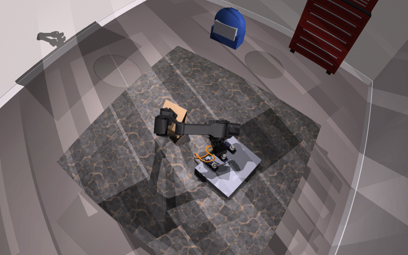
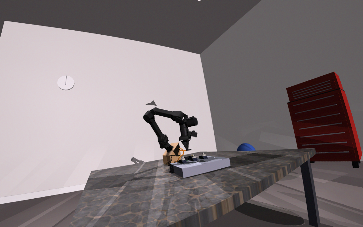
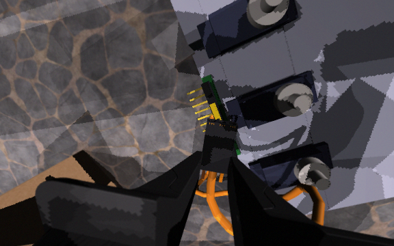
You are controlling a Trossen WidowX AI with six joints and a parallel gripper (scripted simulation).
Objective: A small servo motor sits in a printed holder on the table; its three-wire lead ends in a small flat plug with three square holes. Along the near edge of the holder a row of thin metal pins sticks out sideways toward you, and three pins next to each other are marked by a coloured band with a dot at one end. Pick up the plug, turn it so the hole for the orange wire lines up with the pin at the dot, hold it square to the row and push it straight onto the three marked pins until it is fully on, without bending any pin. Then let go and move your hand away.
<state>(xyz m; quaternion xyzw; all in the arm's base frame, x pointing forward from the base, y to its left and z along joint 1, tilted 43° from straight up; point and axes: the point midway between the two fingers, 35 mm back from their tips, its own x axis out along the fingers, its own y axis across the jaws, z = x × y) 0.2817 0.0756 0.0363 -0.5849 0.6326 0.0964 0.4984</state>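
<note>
The yellow band lies 4 cm below my gripper tip, 2 cm to the left of it and 1 cm ahead of it. Also, from my gripper tip: grey holder: 17 cm ahead, 9 cm below.
</note>
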